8 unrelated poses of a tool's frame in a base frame.
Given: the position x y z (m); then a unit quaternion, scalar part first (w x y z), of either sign.
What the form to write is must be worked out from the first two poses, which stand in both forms.
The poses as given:
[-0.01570 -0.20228 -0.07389 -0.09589 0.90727 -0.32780 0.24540]
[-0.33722 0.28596 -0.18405 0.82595 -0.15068 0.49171 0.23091]
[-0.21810 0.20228 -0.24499 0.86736 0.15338 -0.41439 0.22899]
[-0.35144 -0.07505 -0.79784 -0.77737 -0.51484 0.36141 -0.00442]
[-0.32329 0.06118 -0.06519 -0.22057 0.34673 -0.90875 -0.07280]
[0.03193 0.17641 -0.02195 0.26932 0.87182 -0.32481 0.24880]
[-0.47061 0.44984 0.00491 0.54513 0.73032 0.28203 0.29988]
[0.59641 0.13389 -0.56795 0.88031 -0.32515 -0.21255 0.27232]
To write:
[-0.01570 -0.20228 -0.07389 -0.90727 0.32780 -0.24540 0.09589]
[-0.33722 0.28596 -0.18405 -0.15068 0.49171 0.23091 0.82595]
[-0.21810 0.20228 -0.24499 0.15338 -0.41439 0.22899 0.86736]
[-0.35144 -0.07505 -0.79784 0.51484 -0.36141 0.00442 0.77737]
[-0.32329 0.06118 -0.06519 -0.34673 0.90875 0.07280 0.22057]
[0.03193 0.17641 -0.02195 0.87182 -0.32481 0.24880 0.26932]
[-0.47061 0.44984 0.00491 0.73032 0.28203 0.29988 0.54513]
[0.59641 0.13389 -0.56795 -0.32515 -0.21255 0.27232 0.88031]

